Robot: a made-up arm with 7 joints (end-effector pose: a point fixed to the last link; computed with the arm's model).
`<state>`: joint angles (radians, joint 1 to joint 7).
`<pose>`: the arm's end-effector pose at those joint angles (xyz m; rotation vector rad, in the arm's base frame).
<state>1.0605 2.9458 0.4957 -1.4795 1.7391 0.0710 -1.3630</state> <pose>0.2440 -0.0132 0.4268 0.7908 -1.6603 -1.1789</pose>
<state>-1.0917 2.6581 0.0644 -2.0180 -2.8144 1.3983 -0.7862</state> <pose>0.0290 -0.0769 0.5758 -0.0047 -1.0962 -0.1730</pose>
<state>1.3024 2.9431 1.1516 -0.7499 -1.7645 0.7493 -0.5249</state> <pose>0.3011 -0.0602 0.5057 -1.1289 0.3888 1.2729</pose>
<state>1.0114 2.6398 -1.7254 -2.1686 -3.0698 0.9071 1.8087</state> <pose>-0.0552 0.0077 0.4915 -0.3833 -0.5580 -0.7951</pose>
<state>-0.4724 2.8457 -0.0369 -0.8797 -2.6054 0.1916 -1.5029</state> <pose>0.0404 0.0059 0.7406 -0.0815 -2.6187 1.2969</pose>
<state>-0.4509 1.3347 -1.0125 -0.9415 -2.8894 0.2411 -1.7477</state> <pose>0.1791 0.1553 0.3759 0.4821 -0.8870 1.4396</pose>
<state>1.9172 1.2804 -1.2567 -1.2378 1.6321 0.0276 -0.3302</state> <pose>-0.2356 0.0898 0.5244 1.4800 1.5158 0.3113</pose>
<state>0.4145 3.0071 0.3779 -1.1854 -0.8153 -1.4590 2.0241</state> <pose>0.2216 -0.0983 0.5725 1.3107 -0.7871 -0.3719</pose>
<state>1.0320 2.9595 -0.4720 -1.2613 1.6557 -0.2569 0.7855</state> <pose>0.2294 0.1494 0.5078 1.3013 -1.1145 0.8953</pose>
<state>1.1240 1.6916 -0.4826 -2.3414 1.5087 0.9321 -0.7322</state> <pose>-0.0007 0.0508 0.3396 0.3514 0.3743 -0.1383</pose>
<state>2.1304 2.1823 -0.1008 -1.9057 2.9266 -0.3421 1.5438</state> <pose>-0.1002 0.0887 0.3739 -0.8006 -0.5376 -2.1260</pose>
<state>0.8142 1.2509 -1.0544 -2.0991 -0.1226 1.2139 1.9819</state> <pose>0.0065 0.1072 0.3203 1.6262 0.1879 1.4845</pose>
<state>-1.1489 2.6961 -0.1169 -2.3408 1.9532 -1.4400 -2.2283</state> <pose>0.0053 -0.0543 0.5749 -0.2078 1.5560 -0.0050</pose>
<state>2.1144 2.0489 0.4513 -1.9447 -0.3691 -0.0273 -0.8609</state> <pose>0.0586 0.0889 0.3138 -0.0977 -1.0811 -1.6479</pose>
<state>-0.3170 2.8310 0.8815 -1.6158 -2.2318 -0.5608 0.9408</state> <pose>0.0656 -0.1404 0.5997 -1.5411 0.7225 1.2128</pose>
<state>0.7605 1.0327 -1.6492 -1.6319 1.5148 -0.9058 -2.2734</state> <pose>-0.1299 0.0034 0.3268 0.4502 -1.0864 -0.4171</pose>
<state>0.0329 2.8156 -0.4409 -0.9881 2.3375 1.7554 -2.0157</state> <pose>0.1161 0.1020 0.6111 1.1927 -0.4071 -0.4752</pose>
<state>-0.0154 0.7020 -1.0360 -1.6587 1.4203 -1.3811 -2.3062</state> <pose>0.1023 -0.0087 0.3123 1.1260 -2.3845 0.5509</pose>
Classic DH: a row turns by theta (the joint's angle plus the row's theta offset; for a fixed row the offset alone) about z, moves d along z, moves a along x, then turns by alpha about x. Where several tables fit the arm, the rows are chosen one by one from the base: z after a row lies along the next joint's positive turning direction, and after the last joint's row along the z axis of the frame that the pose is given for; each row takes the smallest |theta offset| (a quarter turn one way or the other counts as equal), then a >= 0, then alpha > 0; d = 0 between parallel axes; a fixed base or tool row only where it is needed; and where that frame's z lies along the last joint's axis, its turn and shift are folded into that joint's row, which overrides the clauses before.
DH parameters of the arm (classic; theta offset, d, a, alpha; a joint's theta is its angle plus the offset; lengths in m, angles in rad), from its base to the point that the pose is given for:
base (fixed): 0 0.4678 0.0015 -1.2217
joint 1: -1.5708 -0.0084 0.0009 -1.5708
joint 2: 1.2217 -0.0044 -0.0249 1.5708
joint 3: 1.5708 -0.1354 0.001 -1.5708
joint 4: 0 0.0191 0.005 1.5708
joint 5: 0 -0.1441 -0.0246 -1.5708
joint 6: 0 0.0339 -0.0052 1.5708
joint 7: 0.4371 -0.0291 0.0311 0.9528
tool (fixed): 0.543 -0.0058 0 0

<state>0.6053 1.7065 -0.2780 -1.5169 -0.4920 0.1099 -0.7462</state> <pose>0.1469 0.1516 0.4062 1.0885 -1.2683 -1.7460</pose>
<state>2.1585 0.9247 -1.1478 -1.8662 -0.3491 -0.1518 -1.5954</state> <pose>-0.1601 -0.0558 0.4460 -0.3975 -0.7110 -0.3272</pose>
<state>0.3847 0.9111 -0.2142 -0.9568 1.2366 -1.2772 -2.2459</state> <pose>0.0572 0.1941 0.3089 2.3390 -1.8875 -0.4458</pose>
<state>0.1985 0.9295 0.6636 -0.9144 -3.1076 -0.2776 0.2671</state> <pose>0.1000 0.2356 0.3700 1.5311 -0.4027 -1.8714</pose>
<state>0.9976 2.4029 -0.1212 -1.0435 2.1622 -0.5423 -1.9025</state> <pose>0.1808 0.1843 0.4719 1.8904 -1.6553 -0.9312</pose>
